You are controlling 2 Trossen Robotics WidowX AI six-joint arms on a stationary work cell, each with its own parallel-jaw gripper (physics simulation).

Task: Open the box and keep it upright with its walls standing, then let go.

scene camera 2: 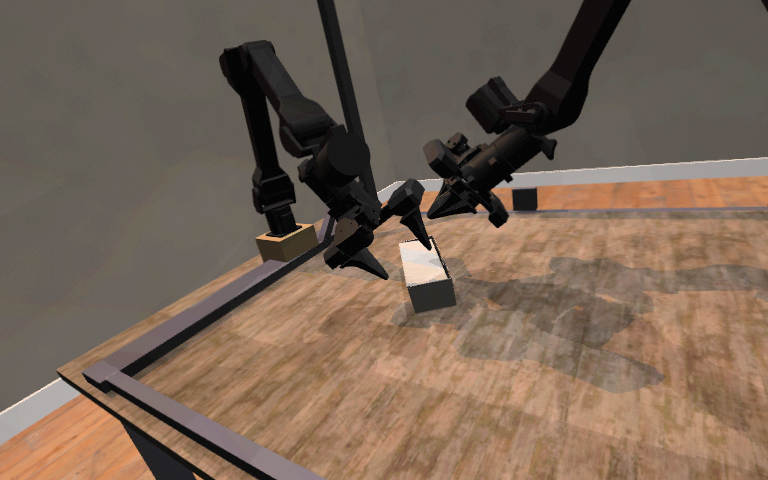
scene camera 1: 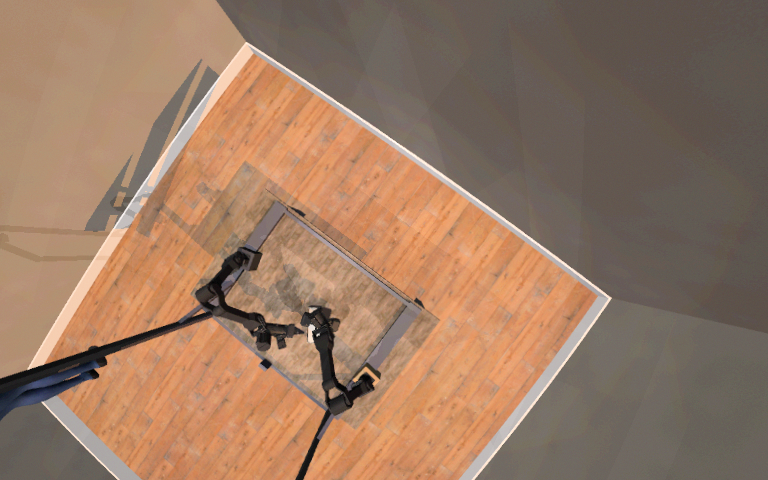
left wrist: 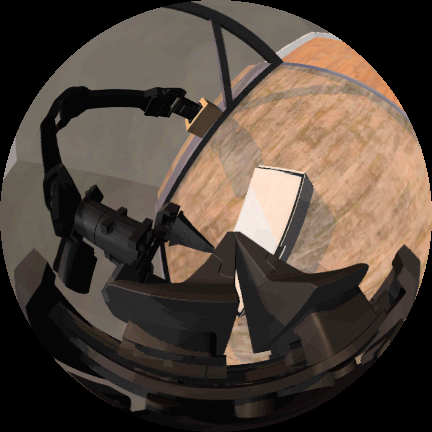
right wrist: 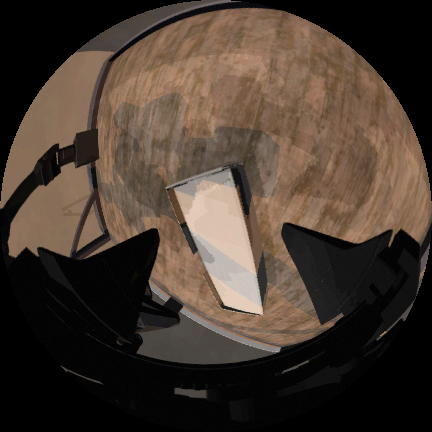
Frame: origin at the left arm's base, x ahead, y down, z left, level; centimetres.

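Seen in the pictures: left gripper, fingertip midpoint: (scene camera 2: 428,216) (scene camera 1: 304,332) (left wrist: 232,236) (right wrist: 178,318); right gripper, fingertip midpoint: (scene camera 2: 408,264) (right wrist: 222,232); left arm's base, origin of the base link: (scene camera 1: 243,259) (right wrist: 74,151); right arm's base, origin of the base link: (scene camera 2: 284,231) (scene camera 1: 366,380) (left wrist: 194,112).
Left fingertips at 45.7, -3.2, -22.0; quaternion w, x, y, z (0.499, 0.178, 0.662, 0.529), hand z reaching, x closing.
Offsets run from my left fingertips to a thing's top centre, as dx, dy, dz. Level surfaces: height alone.
A long, low box {+1.7, +6.3, +2.6} (scene camera 1: 310,333) (scene camera 2: 423,268) (left wrist: 272,202) (right wrist: 220,235) with a white top and dark sides stands upright on the table. Its lid lies flat or nearly flat, with a thin dark seam along one long edge. My left gripper (scene camera 2: 429,217) (left wrist: 232,236) is shut and empty; its fingertips overlap the box's near end in the left wrist view, and whether they touch it is unclear. My right gripper (scene camera 2: 408,262) (right wrist: 222,232) is open, with its fingers on either side of the box and nothing held. The right arm partly covers the box in scene camera 1.
The wooden table {dy +11.1} (scene camera 2: 339,407) (right wrist: 320,100) has a raised metal frame (scene camera 2: 192,322) along its edges. The right arm stands on a tan base block (scene camera 2: 287,243) (left wrist: 204,120) at the table's edge. A small black block {-16.2, +5.3, -28.8} (scene camera 2: 524,199) (scene camera 1: 265,363) sits at the far edge. Both arms lean in close together over the box.
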